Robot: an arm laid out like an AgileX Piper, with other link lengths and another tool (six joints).
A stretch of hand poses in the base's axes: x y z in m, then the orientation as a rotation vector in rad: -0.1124, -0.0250, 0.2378, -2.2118, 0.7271, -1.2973; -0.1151, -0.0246, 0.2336, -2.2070, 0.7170, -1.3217; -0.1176, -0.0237, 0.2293, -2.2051, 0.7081, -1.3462; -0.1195, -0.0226, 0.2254, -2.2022, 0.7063, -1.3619; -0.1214, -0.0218, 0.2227, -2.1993, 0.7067, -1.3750; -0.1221, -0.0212, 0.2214, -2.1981, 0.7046, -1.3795; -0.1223, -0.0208, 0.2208, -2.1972, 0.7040, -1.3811; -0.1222, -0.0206, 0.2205, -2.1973, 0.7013, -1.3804; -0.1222, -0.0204, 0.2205, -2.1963, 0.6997, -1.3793; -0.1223, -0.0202, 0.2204, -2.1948, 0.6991, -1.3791; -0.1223, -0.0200, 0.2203, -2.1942, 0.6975, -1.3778; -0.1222, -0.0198, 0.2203, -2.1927, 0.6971, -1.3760; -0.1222, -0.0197, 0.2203, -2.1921, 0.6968, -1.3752; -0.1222, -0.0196, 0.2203, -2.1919, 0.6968, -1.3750; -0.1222, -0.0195, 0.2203, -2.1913, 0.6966, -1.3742; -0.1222, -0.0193, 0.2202, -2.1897, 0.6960, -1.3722; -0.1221, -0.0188, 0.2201, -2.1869, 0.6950, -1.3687; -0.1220, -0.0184, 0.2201, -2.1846, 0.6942, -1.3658; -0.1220, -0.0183, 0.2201, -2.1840, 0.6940, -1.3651; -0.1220, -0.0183, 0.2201, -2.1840, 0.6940, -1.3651
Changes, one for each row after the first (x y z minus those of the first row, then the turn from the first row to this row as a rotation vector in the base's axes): -0.0027, 0.0004, -0.0042, -0.0110, -0.0165, -0.0013; -0.0052, 0.0013, -0.0085, -0.0241, -0.0312, -0.0040; -0.0071, 0.0024, -0.0124, -0.0307, -0.0405, -0.0082; -0.0090, 0.0032, -0.0151, -0.0356, -0.0480, -0.0131; -0.0097, 0.0038, -0.0164, -0.0375, -0.0512, -0.0131; -0.0099, 0.0042, -0.0170, -0.0379, -0.0526, -0.0132; -0.0098, 0.0044, -0.0173, -0.0380, -0.0528, -0.0111; -0.0098, 0.0046, -0.0173, -0.0369, -0.0532, -0.0094; -0.0099, 0.0048, -0.0174, -0.0358, -0.0541, -0.0087; -0.0099, 0.0050, -0.0175, -0.0349, -0.0542, -0.0071; -0.0098, 0.0052, -0.0175, -0.0329, -0.0543, -0.0059; -0.0098, 0.0053, -0.0175, -0.0321, -0.0543, -0.0053; -0.0098, 0.0054, -0.0175, -0.0319, -0.0543, -0.0052; -0.0098, 0.0055, -0.0175, -0.0310, -0.0543, -0.0047; -0.0098, 0.0057, -0.0176, -0.0289, -0.0544, -0.0033; -0.0097, 0.0062, -0.0177, -0.0251, -0.0545, -0.0009; -0.0096, 0.0066, -0.0177, -0.0220, -0.0546, 0.0011; -0.0096, 0.0067, -0.0177, -0.0212, -0.0547, 0.0016; -0.0096, 0.0067, -0.0177, -0.0212, -0.0547, 0.0016
